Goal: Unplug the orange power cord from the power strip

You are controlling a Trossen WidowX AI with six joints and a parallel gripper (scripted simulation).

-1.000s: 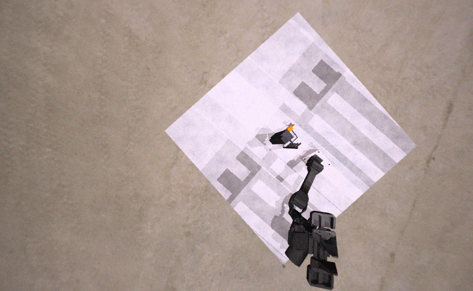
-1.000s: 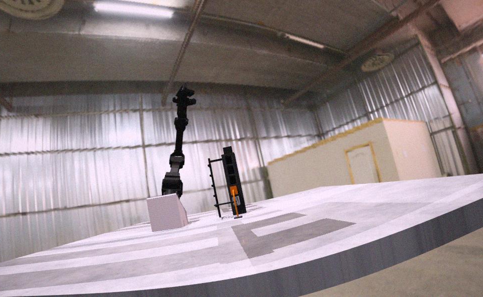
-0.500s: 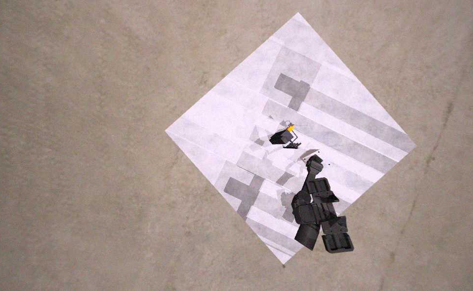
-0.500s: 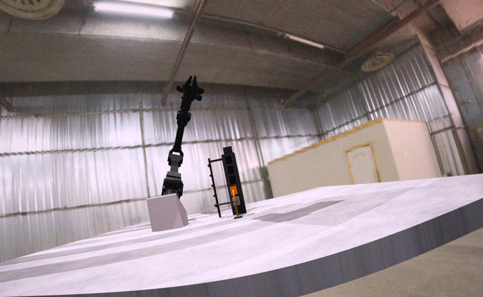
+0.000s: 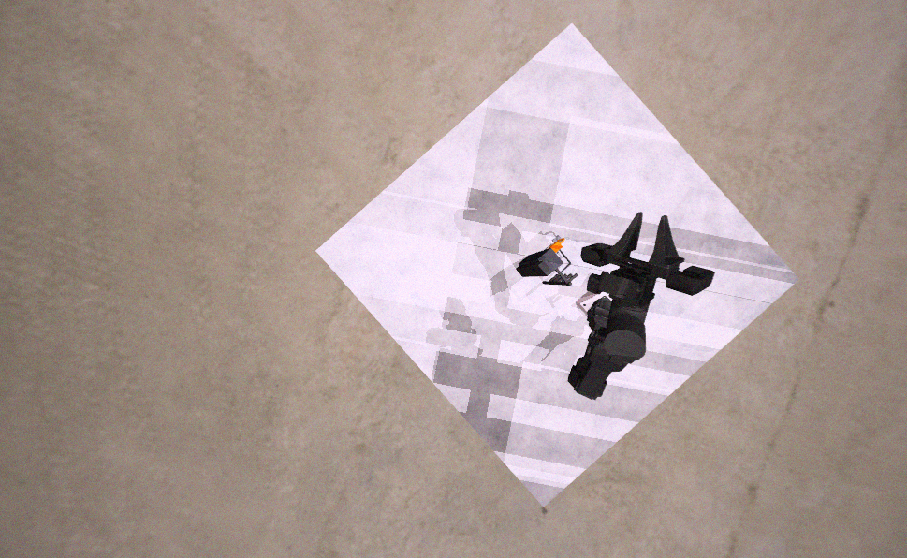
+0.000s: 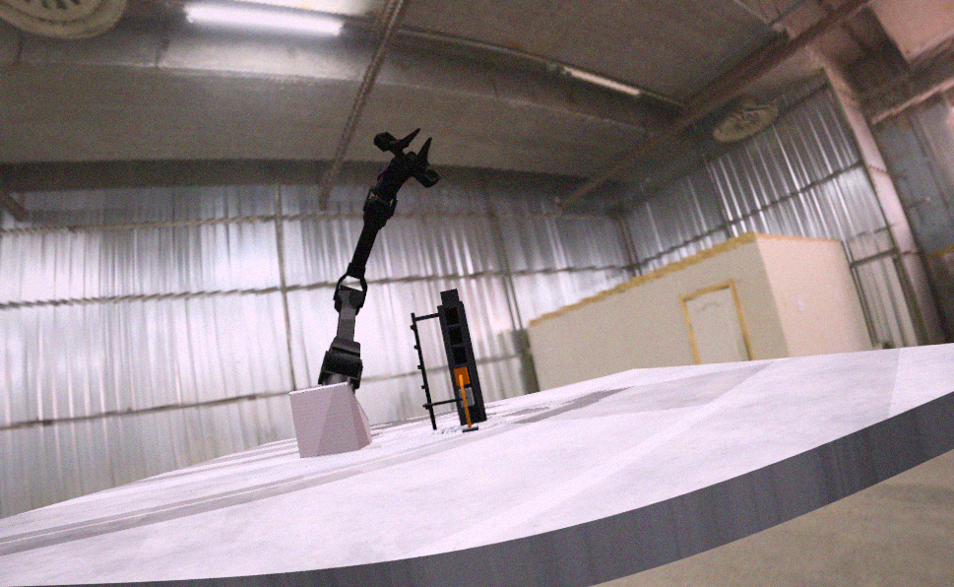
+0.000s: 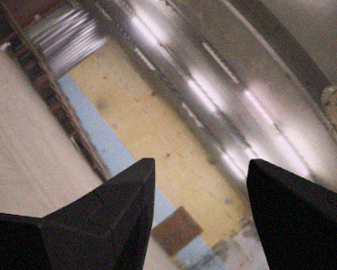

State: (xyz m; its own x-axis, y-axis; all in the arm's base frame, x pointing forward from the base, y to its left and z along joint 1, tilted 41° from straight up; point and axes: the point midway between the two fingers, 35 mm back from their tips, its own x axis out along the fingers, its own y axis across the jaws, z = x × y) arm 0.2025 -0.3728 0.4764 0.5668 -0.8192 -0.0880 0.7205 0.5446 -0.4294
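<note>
Now: gripper tip 57 cm above the plug, 3 cm past it and 1 cm to the left of it.
</note>
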